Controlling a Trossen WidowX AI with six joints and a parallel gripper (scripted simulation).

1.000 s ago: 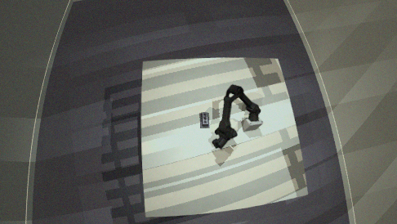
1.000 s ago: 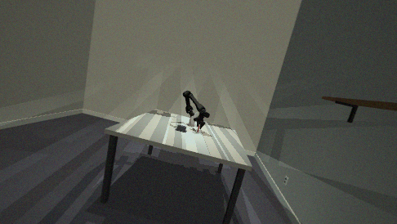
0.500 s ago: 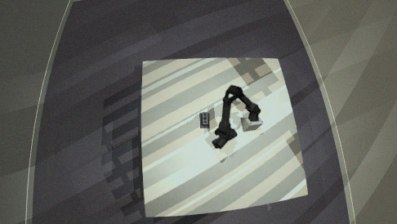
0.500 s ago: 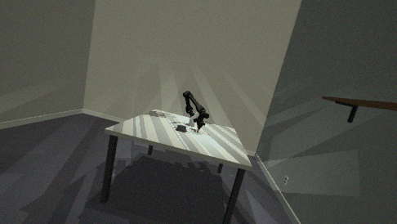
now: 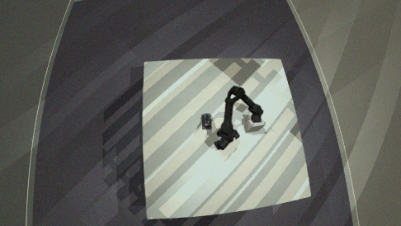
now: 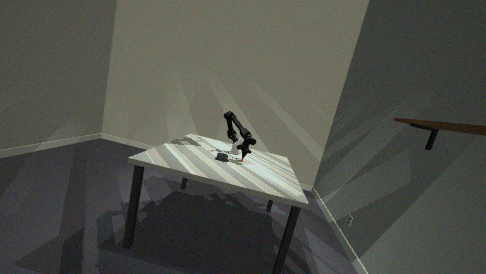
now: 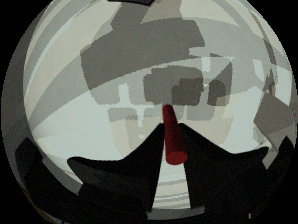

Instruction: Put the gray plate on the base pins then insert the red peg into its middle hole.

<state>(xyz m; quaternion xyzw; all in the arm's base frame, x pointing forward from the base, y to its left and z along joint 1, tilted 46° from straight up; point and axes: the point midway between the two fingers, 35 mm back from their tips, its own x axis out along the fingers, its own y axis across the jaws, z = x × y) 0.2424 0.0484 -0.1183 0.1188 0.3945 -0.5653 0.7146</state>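
Now: the gray plate 110 mm ahead of my gripper tip and 190 mm to the right of it. The rest, counted from my gripper tip: red peg right at my gripper tip.
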